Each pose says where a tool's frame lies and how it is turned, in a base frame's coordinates. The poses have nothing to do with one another.
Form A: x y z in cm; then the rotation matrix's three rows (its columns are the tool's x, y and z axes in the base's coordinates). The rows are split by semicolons.
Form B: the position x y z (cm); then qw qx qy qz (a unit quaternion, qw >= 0). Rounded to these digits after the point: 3 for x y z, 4 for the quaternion.
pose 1, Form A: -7.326, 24.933, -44.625; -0.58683, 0.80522, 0.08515; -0.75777, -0.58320, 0.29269; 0.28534, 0.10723, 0.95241
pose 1, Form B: -7.326, 24.933, -44.625, 0.4423, -0.1048, -0.1132, -0.8835
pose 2, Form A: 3.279, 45.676, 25.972; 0.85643, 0.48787, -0.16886; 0.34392, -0.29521, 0.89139; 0.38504, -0.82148, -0.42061
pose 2, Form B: 3.279, 45.676, 25.972, 0.5340, -0.8019, -0.2593, -0.0674
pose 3, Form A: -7.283, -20.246, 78.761; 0.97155, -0.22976, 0.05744; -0.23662, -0.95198, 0.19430; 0.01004, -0.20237, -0.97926
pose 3, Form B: -7.283, -20.246, 78.761, 0.1004, -0.9878, 0.1180, -0.0171
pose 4, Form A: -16.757, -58.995, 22.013; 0.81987, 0.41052, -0.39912; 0.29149, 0.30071, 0.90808; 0.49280, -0.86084, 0.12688
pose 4, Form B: -16.757, -58.995, 22.013, 0.7496, -0.5900, -0.2975, -0.0397
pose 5, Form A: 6.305, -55.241, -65.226; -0.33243, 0.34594, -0.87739; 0.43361, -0.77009, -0.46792; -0.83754, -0.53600, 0.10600
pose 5, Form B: 6.305, -55.241, -65.226, 0.0295, -0.5770, -0.3378, 0.7431
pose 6, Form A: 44.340, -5.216, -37.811; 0.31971, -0.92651, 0.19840; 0.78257, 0.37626, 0.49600; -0.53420, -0.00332, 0.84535
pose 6, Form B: 44.340, -5.216, -37.811, 0.7971, -0.1566, 0.2298, 0.5360
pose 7, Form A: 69.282, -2.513, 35.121; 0.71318, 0.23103, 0.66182; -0.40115, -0.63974, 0.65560; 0.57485, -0.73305, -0.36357
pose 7, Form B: 69.282, -2.513, 35.121, 0.4213, -0.8241, 0.0516, -0.3752
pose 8, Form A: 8.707, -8.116, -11.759; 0.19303, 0.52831, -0.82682; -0.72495, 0.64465, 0.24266; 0.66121, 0.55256, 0.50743
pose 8, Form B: 8.707, -8.116, -11.759, 0.7657, 0.1012, -0.4858, -0.4092
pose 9, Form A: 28.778, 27.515, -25.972; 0.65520, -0.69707, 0.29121; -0.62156, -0.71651, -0.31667; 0.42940, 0.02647, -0.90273
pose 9, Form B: 28.778, 27.515, -25.972, 0.0948, 0.9048, -0.3644, 0.1991
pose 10, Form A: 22.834, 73.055, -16.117; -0.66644, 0.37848, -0.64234; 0.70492, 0.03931, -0.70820; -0.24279, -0.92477, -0.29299
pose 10, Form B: 22.834, 73.055, -16.117, 0.1413, -0.3832, -0.7069, 0.5775
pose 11, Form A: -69.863, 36.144, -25.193; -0.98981, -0.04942, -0.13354; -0.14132, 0.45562, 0.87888; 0.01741, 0.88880, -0.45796
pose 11, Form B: -69.863, 36.144, -25.193, 0.0443, 0.0560, -0.8520, -0.5187
